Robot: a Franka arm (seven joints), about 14 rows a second.
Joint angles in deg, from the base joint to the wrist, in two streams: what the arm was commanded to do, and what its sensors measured. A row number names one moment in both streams.
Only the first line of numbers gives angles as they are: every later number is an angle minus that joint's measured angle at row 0.
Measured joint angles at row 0: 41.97 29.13 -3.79 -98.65 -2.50 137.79 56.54
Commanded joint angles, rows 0 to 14: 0.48 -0.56 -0.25 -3.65 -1.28 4.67 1.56; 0.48 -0.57 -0.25 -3.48 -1.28 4.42 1.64; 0.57 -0.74 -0.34 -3.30 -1.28 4.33 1.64; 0.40 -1.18 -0.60 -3.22 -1.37 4.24 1.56; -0.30 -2.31 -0.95 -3.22 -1.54 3.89 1.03; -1.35 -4.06 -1.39 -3.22 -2.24 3.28 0.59; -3.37 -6.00 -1.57 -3.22 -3.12 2.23 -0.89; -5.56 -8.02 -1.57 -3.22 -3.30 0.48 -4.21; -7.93 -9.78 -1.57 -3.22 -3.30 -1.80 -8.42; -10.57 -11.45 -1.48 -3.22 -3.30 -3.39 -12.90; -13.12 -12.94 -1.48 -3.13 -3.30 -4.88 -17.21; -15.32 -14.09 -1.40 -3.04 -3.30 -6.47 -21.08; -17.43 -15.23 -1.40 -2.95 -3.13 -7.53 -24.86; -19.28 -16.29 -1.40 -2.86 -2.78 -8.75 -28.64; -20.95 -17.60 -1.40 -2.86 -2.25 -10.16 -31.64
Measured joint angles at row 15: -18.28 -15.04 -2.32 -1.76 -2.34 -8.21 -26.59
